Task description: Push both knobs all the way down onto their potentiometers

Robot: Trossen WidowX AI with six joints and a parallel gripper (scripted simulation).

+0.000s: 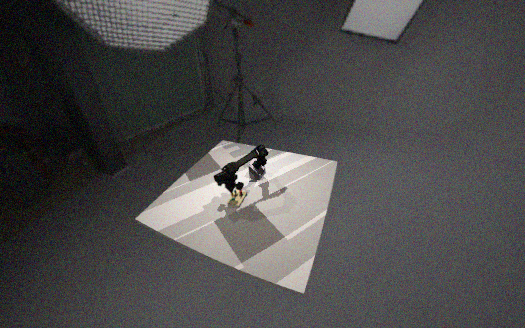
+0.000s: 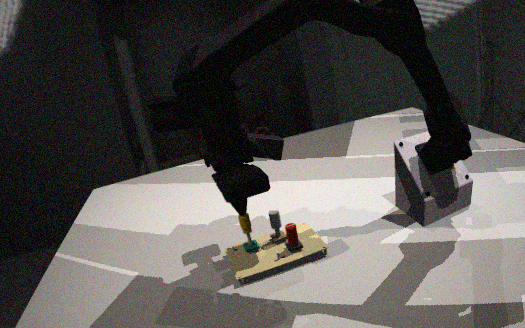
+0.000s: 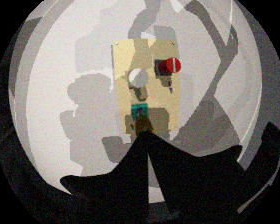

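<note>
The yellow knob is 1 cm below my gripper tip. Also, from my gripper tip: red knob 7 cm behind, 4 cm to the left, 4 cm below.
</note>
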